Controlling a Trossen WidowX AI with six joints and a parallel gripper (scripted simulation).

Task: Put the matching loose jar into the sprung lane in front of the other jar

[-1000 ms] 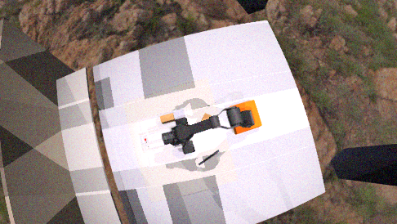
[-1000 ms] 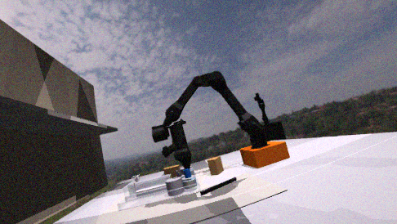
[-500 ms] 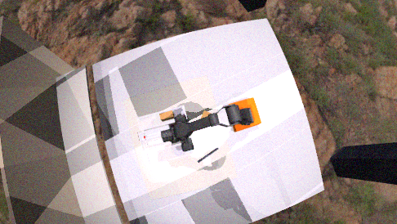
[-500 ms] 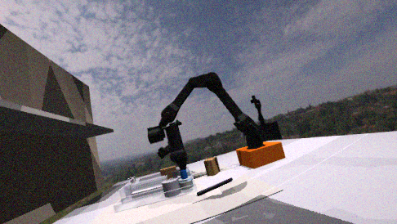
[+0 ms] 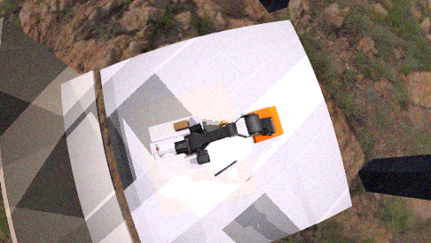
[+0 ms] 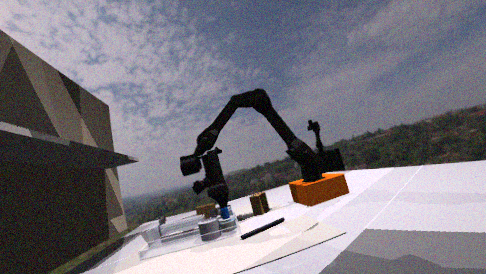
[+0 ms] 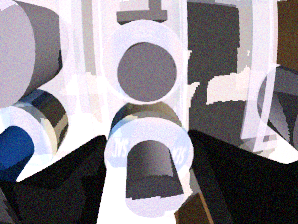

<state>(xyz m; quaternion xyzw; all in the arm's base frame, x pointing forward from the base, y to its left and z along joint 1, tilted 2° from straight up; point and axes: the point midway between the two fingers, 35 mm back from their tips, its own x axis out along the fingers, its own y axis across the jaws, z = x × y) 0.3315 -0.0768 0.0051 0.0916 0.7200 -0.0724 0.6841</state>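
Now: gripper tip 130 mm short of the clear rack, 60 mm to the left of it and 30 mm above it. Round my gripper tip: black rod 160 mm to the left, 60 mm behind, 40 mm below.
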